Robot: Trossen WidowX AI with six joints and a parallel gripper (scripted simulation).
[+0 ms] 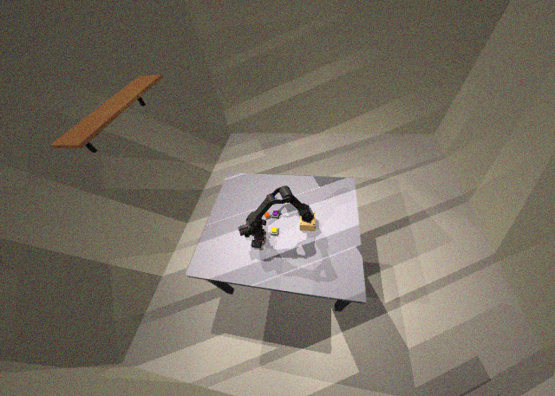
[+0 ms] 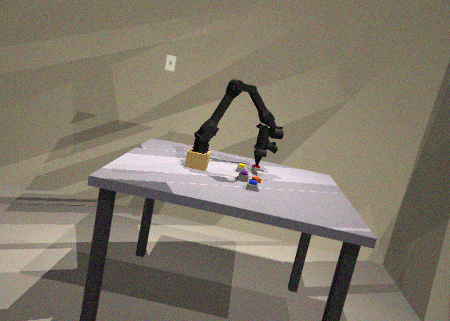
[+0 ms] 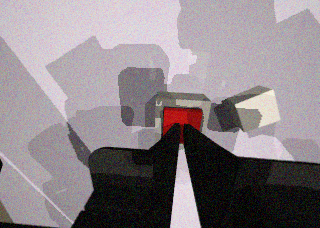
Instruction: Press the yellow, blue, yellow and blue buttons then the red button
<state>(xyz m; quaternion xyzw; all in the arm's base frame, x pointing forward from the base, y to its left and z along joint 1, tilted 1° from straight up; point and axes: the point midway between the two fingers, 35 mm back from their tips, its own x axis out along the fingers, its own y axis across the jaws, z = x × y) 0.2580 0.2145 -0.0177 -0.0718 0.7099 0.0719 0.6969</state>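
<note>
Now: the red button 10 mm below my gripper tip. The rest, counted from my gripper tip: white block: 30 mm ahead, 60 mm to the right, 20 mm below; orange block: 40 mm ahead, 190 mm to the right, 20 mm below; yellow button: 60 mm behind, 90 mm to the right.
</note>
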